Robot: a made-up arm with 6 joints.
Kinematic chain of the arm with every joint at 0, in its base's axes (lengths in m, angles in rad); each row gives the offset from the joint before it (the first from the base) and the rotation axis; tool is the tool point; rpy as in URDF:
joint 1: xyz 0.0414 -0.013 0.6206 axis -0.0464 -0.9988 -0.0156
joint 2: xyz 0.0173 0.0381 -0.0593 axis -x
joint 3: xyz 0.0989 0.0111 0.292 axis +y
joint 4: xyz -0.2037 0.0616 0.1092 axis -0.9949 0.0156 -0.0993
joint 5: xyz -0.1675 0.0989 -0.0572 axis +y
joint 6: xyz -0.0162 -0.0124 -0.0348 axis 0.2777 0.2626 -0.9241
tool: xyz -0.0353 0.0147 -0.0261 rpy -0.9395 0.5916 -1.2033
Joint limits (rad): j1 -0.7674..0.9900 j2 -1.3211..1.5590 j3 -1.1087..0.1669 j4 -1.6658..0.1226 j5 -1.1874..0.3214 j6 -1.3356..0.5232
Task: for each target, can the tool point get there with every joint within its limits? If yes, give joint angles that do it. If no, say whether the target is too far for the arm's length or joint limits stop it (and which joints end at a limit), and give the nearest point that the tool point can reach.
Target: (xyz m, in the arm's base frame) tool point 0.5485 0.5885 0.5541
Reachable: no: joint limits stop it (at a limit: joint 1, joint 2, joint 3, joint 5) | nearest point 0.1642 0.5238 0.2948 | short by 0.468 m
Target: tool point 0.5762 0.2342 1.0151
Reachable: no: joint limits stop it (at a limit: joint 1, joint 3, joint 4, joint 5, joint 6) | nearest point 0.2466 0.1856 1.1340 | short by 0.354 m
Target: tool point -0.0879 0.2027 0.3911
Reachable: yes | joints 0.5193 0.9508 -0.4856 -0.2611 -0.2830 -1.0321
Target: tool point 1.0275 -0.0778 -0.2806
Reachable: no: too far | nearest point 0.2033 0.0179 0.3289 | short by 1.030 m
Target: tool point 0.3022 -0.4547 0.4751
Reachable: no: joint limits stop it (at a limit: joint 1, joint 2, joint 3, joint 4) | nearest point 0.1861 -0.0836 0.4433 | short by 0.390 m
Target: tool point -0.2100 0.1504 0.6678
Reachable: yes | joints 0.4788 -0.4958 -0.6181 -0.7474 -0.9888 -0.5899
